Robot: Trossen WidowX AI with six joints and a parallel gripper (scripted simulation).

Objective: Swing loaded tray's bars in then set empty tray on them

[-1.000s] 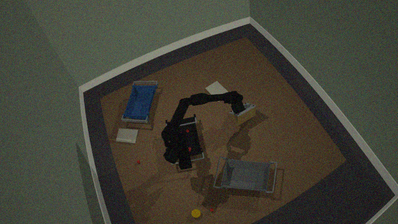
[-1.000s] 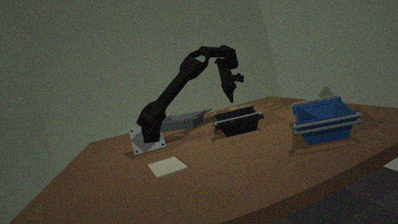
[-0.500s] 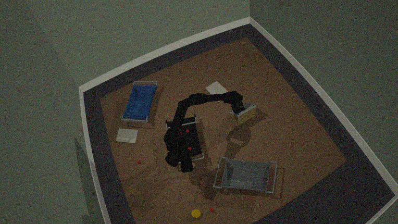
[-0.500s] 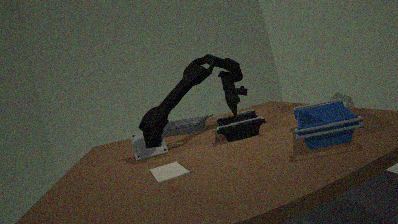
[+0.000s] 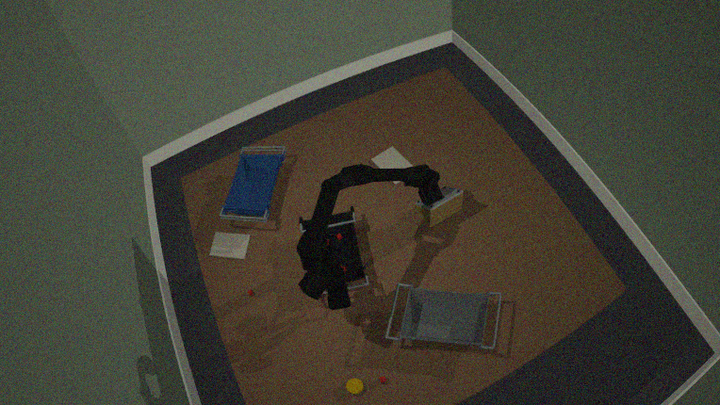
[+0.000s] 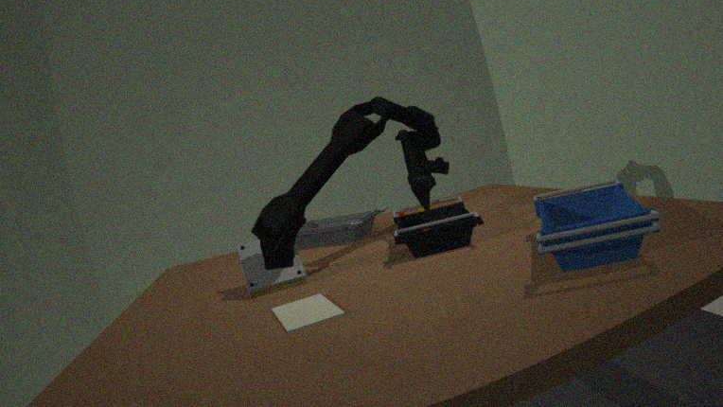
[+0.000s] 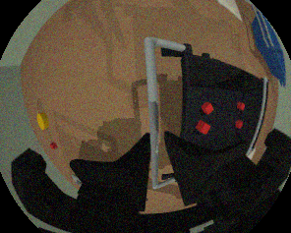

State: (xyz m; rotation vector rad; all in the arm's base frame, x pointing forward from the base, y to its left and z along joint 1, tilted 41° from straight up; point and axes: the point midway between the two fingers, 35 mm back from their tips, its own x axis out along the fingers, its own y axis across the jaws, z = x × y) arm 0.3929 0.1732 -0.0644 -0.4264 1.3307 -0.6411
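Now: gripper tip 26 cm past the grey tray, 22 cm to the right of it and 1 cm above it. Round my gripper tip: yellow disc (8 cm ahead, 31 cm to the left, 4 cm below).
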